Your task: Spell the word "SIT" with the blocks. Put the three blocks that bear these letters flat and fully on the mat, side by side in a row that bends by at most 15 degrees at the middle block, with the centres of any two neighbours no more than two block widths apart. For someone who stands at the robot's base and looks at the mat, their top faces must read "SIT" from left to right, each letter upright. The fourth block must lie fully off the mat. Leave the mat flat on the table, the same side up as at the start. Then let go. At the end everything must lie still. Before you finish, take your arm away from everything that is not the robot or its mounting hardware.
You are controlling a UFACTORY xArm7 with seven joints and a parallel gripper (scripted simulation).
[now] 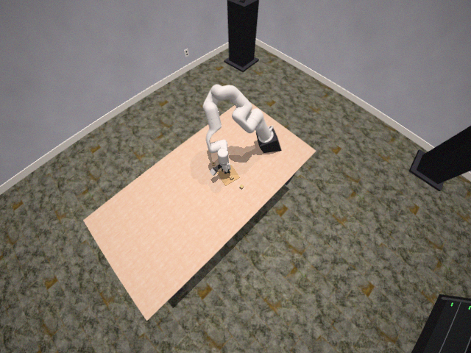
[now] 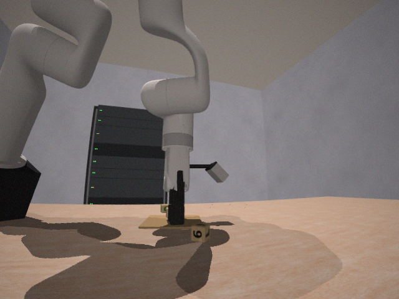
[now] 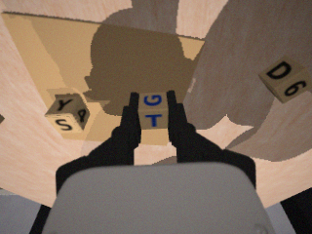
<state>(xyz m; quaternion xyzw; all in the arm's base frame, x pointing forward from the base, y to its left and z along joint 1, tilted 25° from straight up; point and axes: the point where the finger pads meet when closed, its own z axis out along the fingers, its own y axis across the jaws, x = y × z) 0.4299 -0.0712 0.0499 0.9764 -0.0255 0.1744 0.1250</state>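
My hand is 4 cm to the right of the tan mat and 2 cm above it. From my hand the other things lie so: wooden block 19 cm to the left, 1 cm below, 1 cm ahead.
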